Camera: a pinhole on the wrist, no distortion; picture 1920 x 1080 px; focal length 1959.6 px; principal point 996.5 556.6 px. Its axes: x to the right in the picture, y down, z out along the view. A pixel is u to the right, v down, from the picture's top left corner.
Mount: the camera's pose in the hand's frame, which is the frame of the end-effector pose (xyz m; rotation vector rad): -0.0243 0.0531 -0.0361 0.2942 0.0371 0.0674
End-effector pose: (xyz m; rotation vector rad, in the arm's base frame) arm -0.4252 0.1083 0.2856 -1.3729 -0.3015 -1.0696
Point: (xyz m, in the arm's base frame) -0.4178 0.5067 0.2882
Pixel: 207.5 631.5
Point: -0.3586 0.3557 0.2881
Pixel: 597.6 856.3
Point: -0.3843 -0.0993 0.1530
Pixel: behind the camera
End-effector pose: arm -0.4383 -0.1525 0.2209 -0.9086 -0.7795 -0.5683
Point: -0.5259 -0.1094 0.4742
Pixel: outside the picture
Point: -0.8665 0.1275 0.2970
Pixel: 81.9 161.3
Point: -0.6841 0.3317 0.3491
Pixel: 674.5 1004.8
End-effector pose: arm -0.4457 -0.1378 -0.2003 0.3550 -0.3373 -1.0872
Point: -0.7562 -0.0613 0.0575
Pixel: 170.0 443.5
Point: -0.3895 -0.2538 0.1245
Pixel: outside the picture
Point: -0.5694 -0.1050 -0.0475
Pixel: 532.8 558.1
